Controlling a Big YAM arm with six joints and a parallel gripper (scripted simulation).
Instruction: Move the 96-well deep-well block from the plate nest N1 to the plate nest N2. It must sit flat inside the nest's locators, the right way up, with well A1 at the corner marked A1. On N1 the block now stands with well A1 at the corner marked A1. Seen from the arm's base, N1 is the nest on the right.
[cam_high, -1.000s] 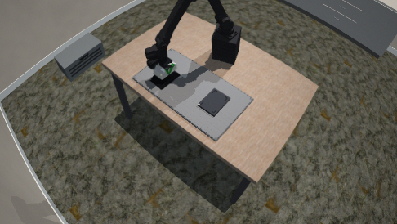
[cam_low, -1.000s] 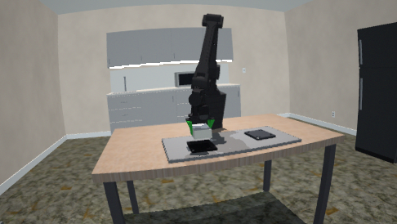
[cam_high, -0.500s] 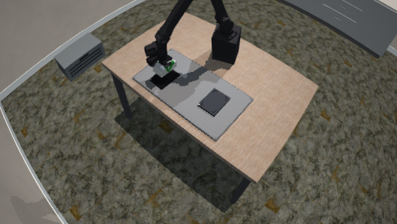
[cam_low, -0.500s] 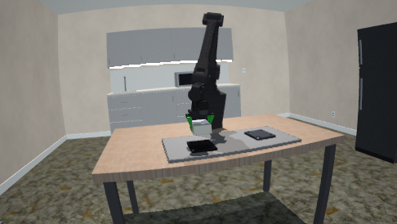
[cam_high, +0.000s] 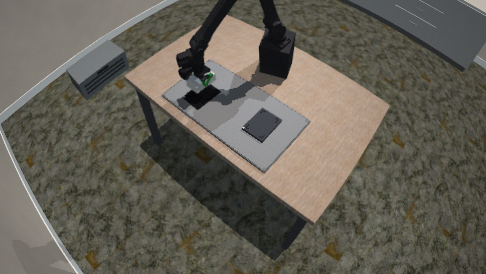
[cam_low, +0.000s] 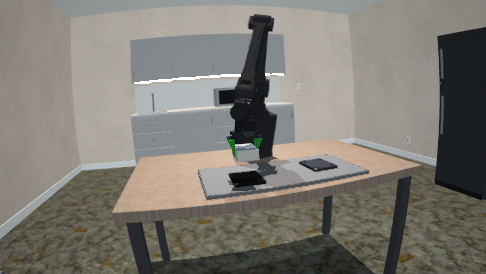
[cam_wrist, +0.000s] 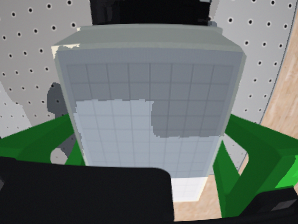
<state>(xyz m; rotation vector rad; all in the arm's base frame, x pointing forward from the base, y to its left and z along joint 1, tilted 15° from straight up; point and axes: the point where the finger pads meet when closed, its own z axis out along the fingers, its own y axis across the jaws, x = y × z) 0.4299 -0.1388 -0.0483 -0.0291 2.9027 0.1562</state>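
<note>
Right now my hand is 10 cm above the black plate nest. Round my hand: deep-well block 1 cm above.
</note>
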